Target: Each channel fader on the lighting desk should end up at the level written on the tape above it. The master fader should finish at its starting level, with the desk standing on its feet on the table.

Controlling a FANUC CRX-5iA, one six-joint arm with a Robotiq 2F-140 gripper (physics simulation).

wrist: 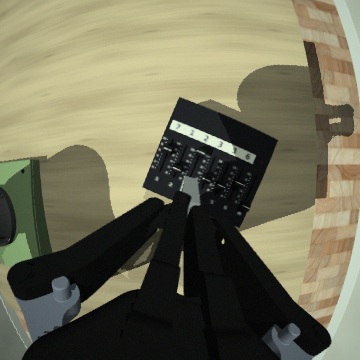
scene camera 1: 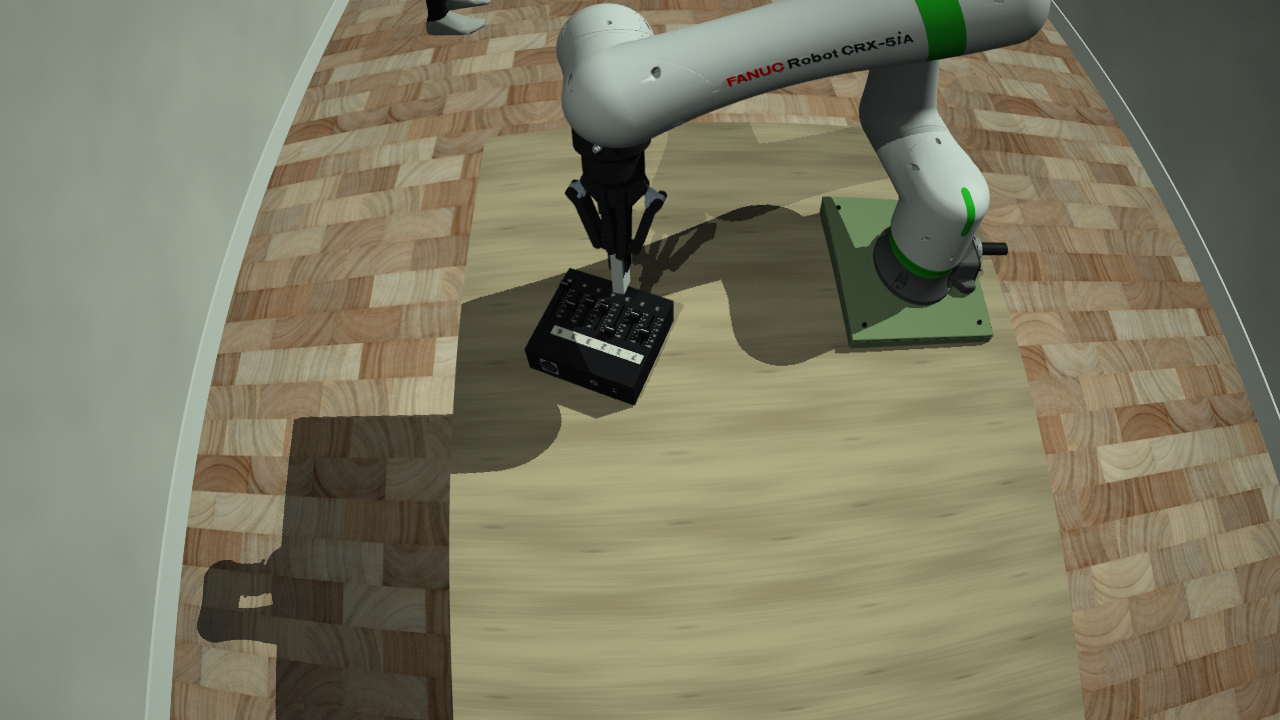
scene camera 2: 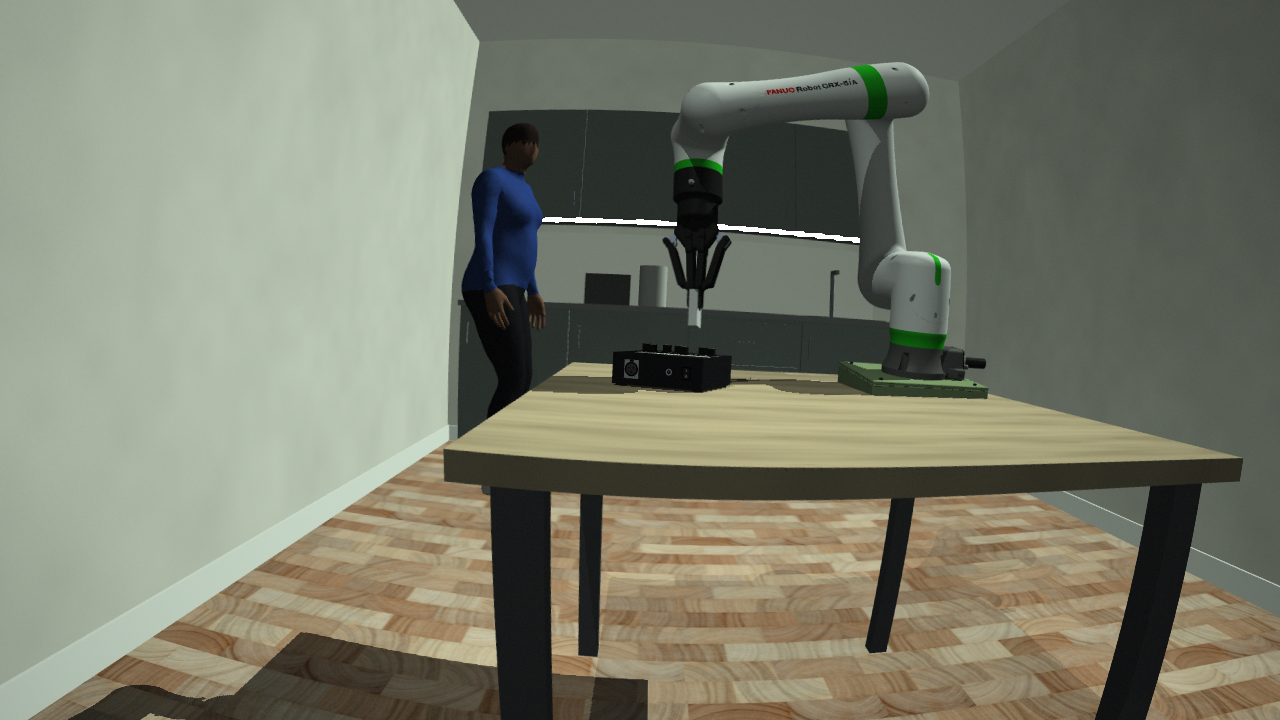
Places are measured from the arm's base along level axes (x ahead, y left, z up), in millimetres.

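Pixels of known places: gripper, fingertip midpoint: (wrist: 187, 187) (scene camera 1: 621, 286) (scene camera 2: 694, 326); arm's base at its link origin: (scene camera 1: 914, 265) (scene camera 2: 914, 374).
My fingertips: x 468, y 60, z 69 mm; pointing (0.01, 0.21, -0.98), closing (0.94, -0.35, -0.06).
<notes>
Ahead of a thing's pixels: the offset from my fingertips to its top centre. Level surfaces: height alone.
The black lighting desk @[dx +35, dy +27, dz -34 mm] (scene camera 1: 581, 374) (scene camera 2: 657, 368) (wrist: 235, 130) sits flat on the table @[dz -102 mm] (scene camera 1: 760, 555) (scene camera 2: 805, 438) (wrist: 100, 65). Its white tape @[dx +40, dy +58, dz -47 mm] (scene camera 1: 597, 344) (wrist: 212, 141) reads 7, 1, 2, 3, 3, 6. In the wrist view the channel 1 cap @[dx -25, dy +50, dz -34 mm] (wrist: 166, 148) and channel 3 cap @[dx +20, dy +43, dz -34 mm] (wrist: 200, 151) are toward the tape. The channel 2 cap @[dx -15, dy +22, dz -34 mm] (wrist: 176, 169), channel 4 cap @[dx +26, dy +5, dz -34 mm] (wrist: 205, 179) and channel 5 cap @[dx +45, dy -5, dz -34 mm] (wrist: 220, 186) are lower; the channel 6 cap @[dx +71, dy -3, dz -34 mm] (wrist: 240, 183) is around mid-track. The master cap @[dx +80, dy -38, dz -34 mm] (wrist: 245, 206) is near the low end. My gripper (scene camera 1: 620, 279) (scene camera 2: 694, 315) (wrist: 187, 187) is shut, empty, above the desk, hiding channel 3's lower end.
The arm's green base plate (scene camera 1: 863, 313) (scene camera 2: 863, 380) (wrist: 30, 200) is on the table beside the desk. A person in a blue top (scene camera 2: 507, 223) stands behind the table at the left. Dark cabinets (scene camera 2: 537, 170) line the back wall. Arm shadows fall across part of the desk.
</notes>
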